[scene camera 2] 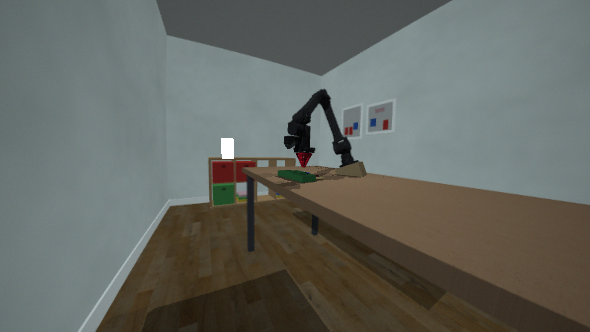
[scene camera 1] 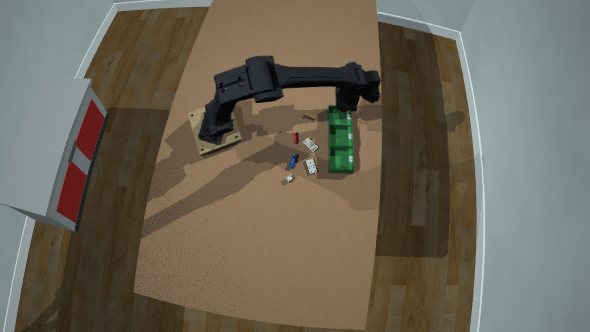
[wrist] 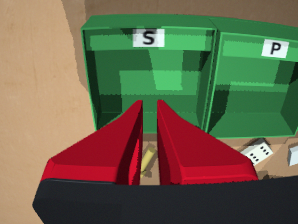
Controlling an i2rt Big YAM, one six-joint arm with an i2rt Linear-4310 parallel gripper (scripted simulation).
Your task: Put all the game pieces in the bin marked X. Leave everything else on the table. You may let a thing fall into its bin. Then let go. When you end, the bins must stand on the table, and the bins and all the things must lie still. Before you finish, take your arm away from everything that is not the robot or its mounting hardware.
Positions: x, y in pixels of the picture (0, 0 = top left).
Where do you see a green bin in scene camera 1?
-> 340, 127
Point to a green bin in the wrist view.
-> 247, 102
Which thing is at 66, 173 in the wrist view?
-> My gripper.
